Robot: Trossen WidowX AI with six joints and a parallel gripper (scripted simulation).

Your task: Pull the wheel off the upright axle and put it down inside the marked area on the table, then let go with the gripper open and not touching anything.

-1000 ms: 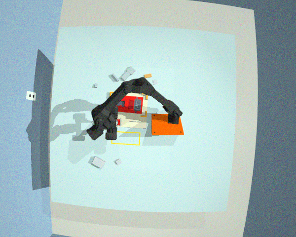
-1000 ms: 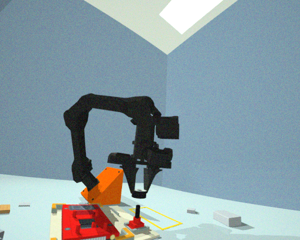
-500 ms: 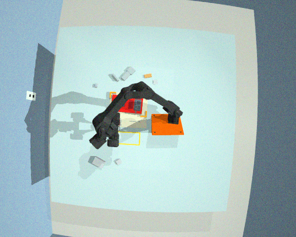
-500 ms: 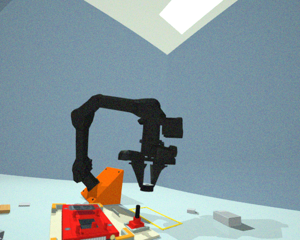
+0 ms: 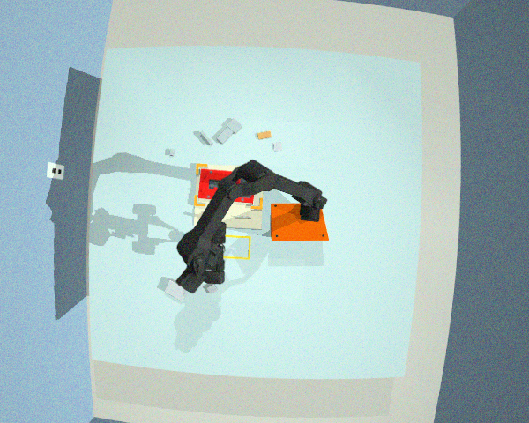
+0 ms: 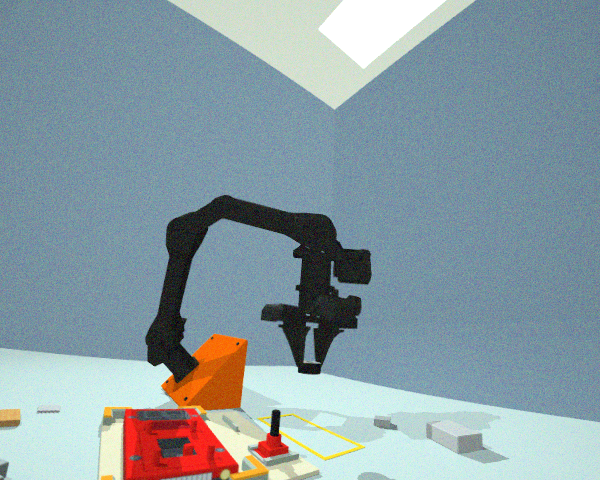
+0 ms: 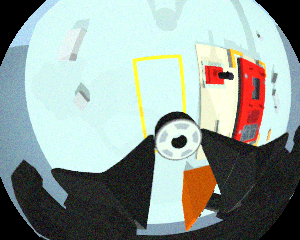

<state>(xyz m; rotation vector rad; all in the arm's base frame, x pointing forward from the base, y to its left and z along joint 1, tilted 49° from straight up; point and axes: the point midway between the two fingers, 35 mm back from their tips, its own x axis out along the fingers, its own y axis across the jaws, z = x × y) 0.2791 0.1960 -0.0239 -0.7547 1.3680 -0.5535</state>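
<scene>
Now: gripper tip 60 mm short of the black axle, 90 mm to the left of it and 80 mm above it. The rest, counted from my gripper tip: wheel (right at my gripper tip).
</scene>
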